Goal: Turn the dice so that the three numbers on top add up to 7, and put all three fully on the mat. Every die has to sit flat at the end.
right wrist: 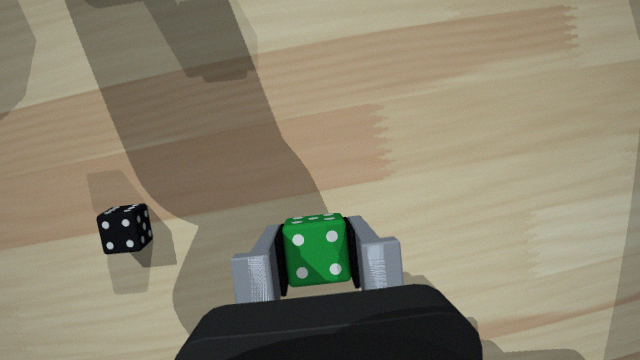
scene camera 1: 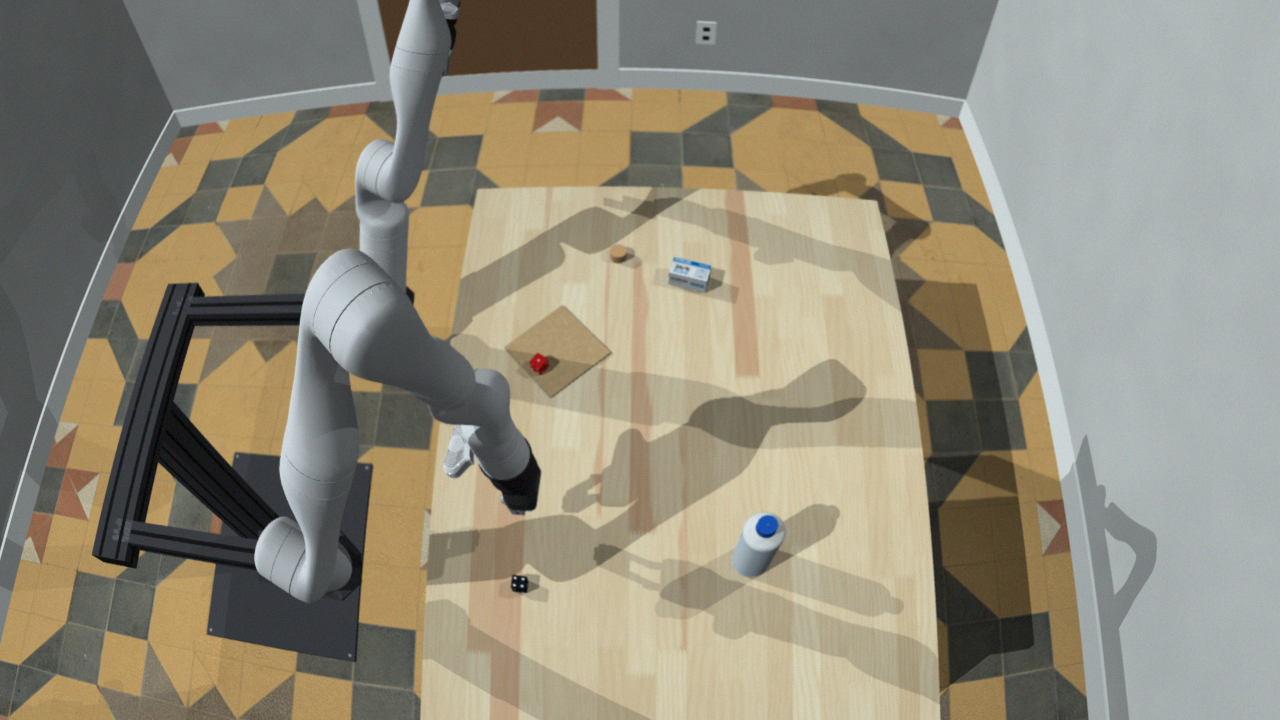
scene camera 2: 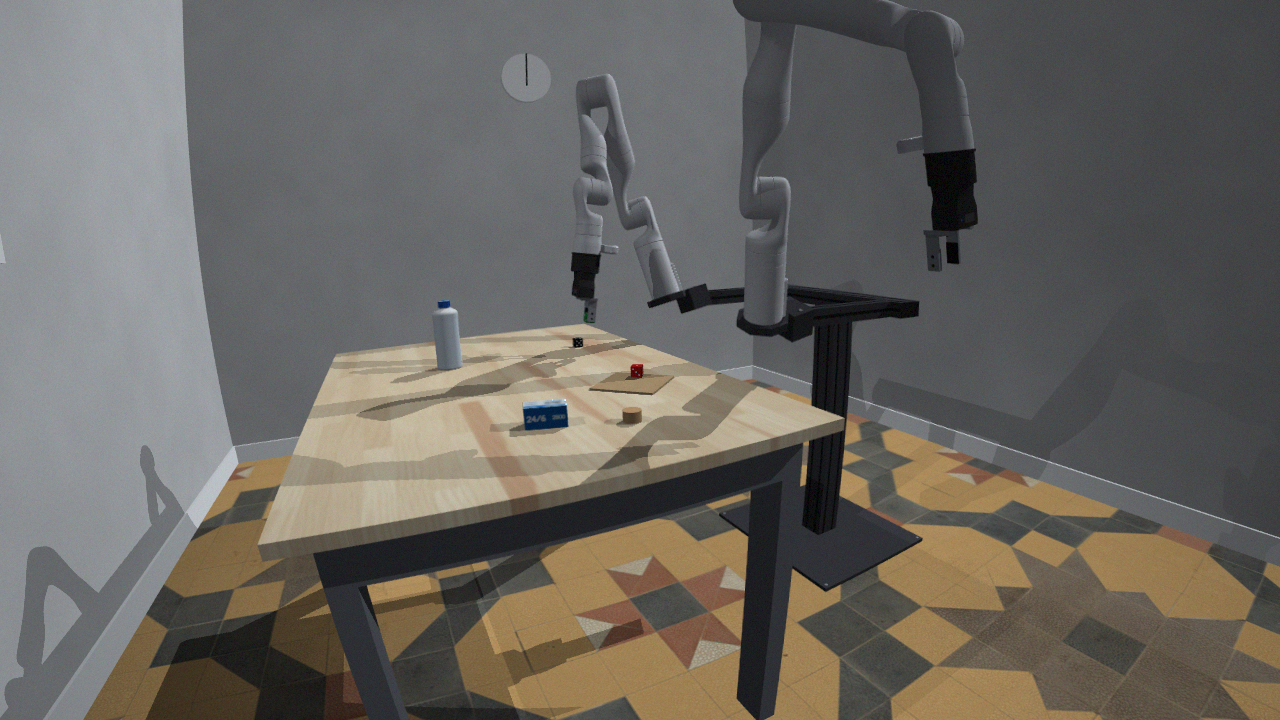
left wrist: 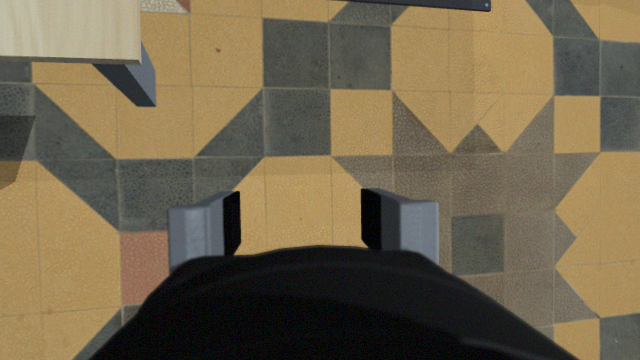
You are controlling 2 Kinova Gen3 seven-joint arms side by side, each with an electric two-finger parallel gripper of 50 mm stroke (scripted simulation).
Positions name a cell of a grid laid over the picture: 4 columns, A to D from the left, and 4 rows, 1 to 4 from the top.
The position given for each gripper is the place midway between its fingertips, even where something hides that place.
Observation:
In view: the left gripper (scene camera 2: C2), the right gripper (scene camera 1: B3) and a brown square mat (scene camera 1: B2).
The brown square mat shows as well in scene camera 2 (scene camera 2: C3). The left gripper shows as well in the left wrist view (left wrist: B3). The right gripper shows as well in the right wrist view (right wrist: B3) and in scene camera 2 (scene camera 2: B2). The right wrist view does not show the brown square mat: it is out of frame. The left wrist view misses the brown square mat: it is out of frame.

